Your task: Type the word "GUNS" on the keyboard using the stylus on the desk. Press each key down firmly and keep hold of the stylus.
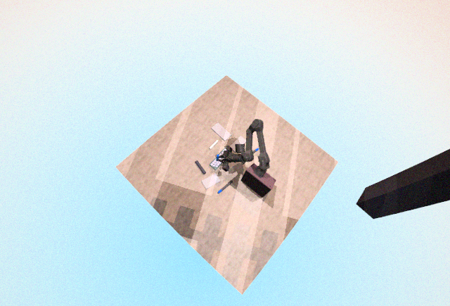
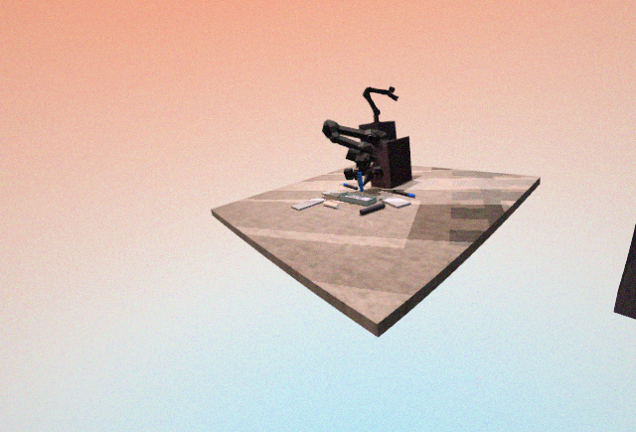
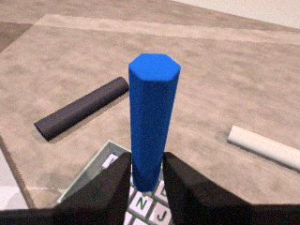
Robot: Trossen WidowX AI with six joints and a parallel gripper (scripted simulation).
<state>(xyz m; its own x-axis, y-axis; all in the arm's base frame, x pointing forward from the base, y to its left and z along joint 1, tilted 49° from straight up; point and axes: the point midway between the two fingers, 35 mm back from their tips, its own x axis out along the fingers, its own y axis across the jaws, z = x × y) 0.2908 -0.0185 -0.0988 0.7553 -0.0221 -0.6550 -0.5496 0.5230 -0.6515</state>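
The dark cylinder lies 6 cm ahead of my gripper tip, 12 cm to the left of it and 7 cm below it. The rest, counted from my gripper tip: blue stylus (1 cm below); cream cylinder (12 cm ahead, 9 cm to the right, 7 cm below).
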